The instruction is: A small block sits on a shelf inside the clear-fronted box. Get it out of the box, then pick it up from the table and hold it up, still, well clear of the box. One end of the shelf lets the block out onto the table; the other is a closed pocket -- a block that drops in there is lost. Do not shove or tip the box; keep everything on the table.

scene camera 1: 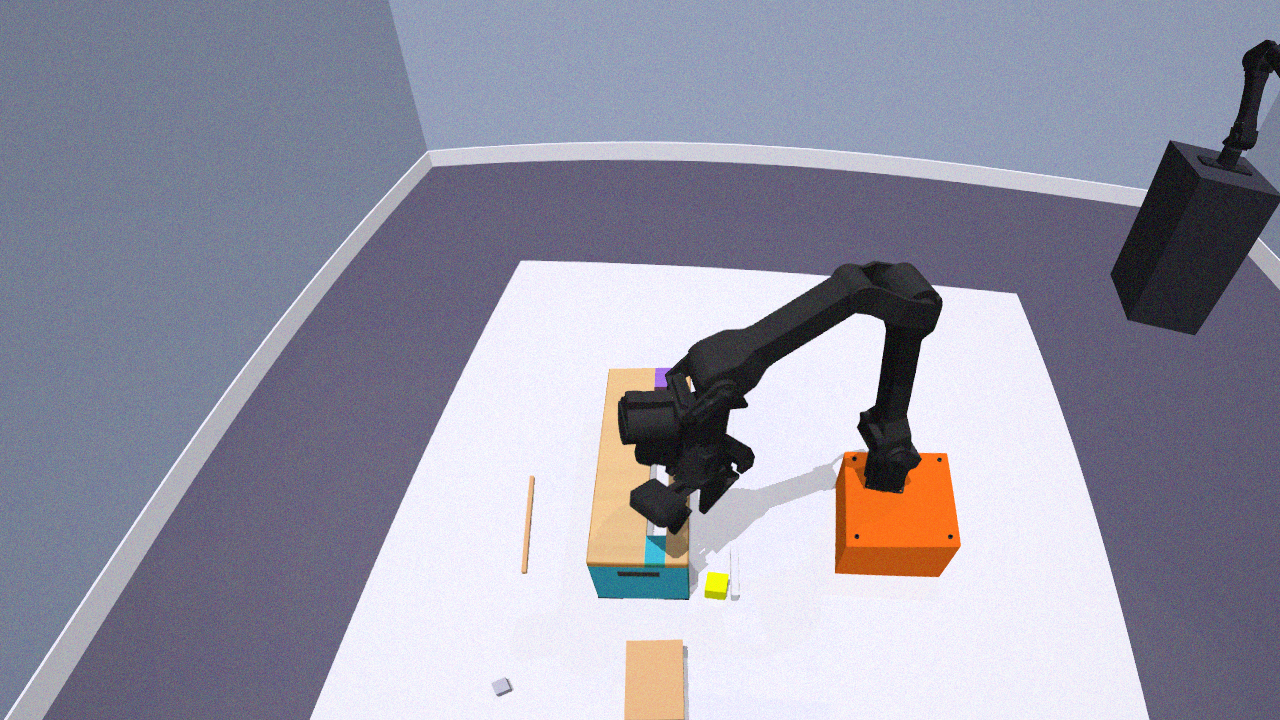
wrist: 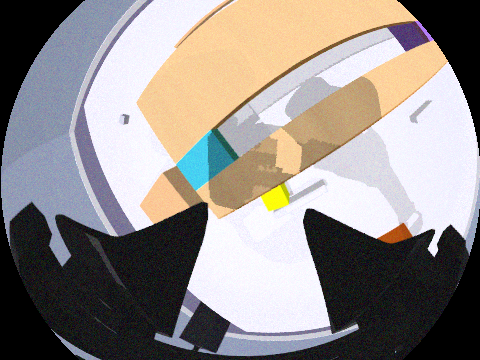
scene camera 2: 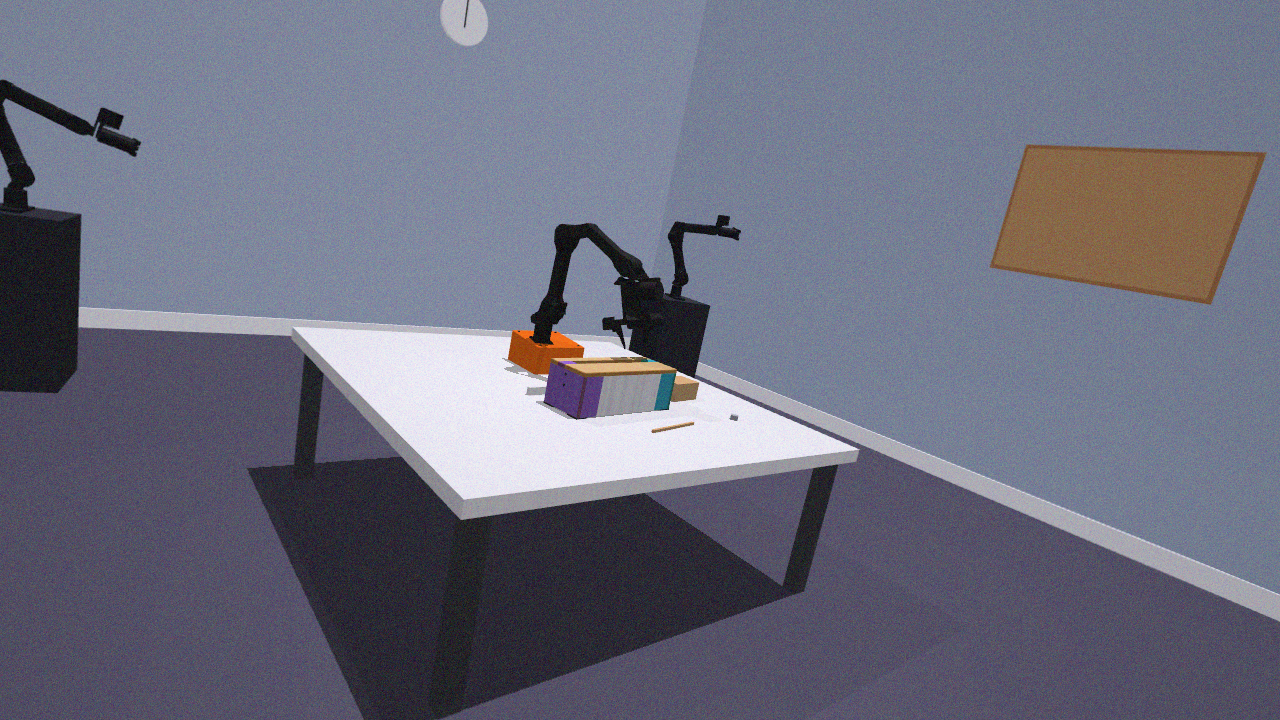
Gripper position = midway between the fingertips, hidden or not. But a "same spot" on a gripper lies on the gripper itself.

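Scene:
You can see my gripper in scene camera 1 (688, 522), and a box shows in scene camera 1 as well. My gripper is also in the wrist view, and so is the box, in the wrist view (247, 102). Scene camera 2 shows my gripper and the box too. On my gripper, (scene camera 2: 618, 329) and (wrist: 414, 257) are the same spot. On the box, (scene camera 1: 628, 556) and (scene camera 2: 659, 363) are the same spot.

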